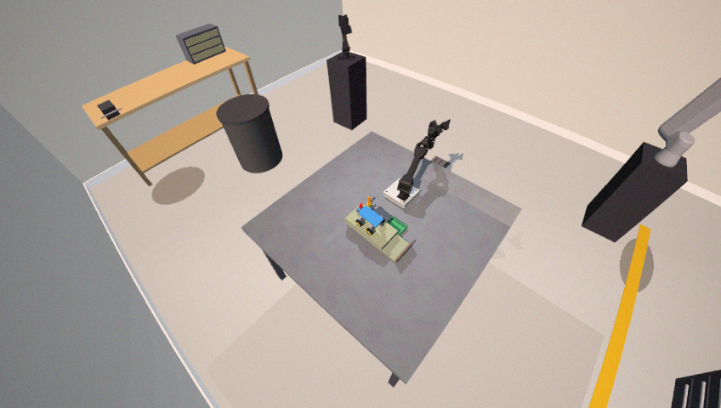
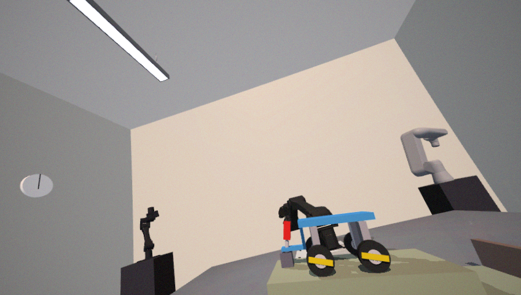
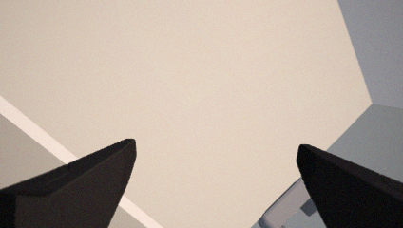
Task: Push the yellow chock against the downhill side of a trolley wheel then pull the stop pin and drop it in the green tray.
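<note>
The yellow chock is 91 cm ahead of my gripper tip, 18 cm below it and 7 cm to the right of it. The rest, counted from my gripper tip: red-headed stop pin 102 cm ahead, 7 cm below, 4 cm to the right; trolley 105 cm ahead, 9 cm below, 5 cm to the left; green tray 93 cm ahead, 20 cm below, 16 cm to the left.
</note>
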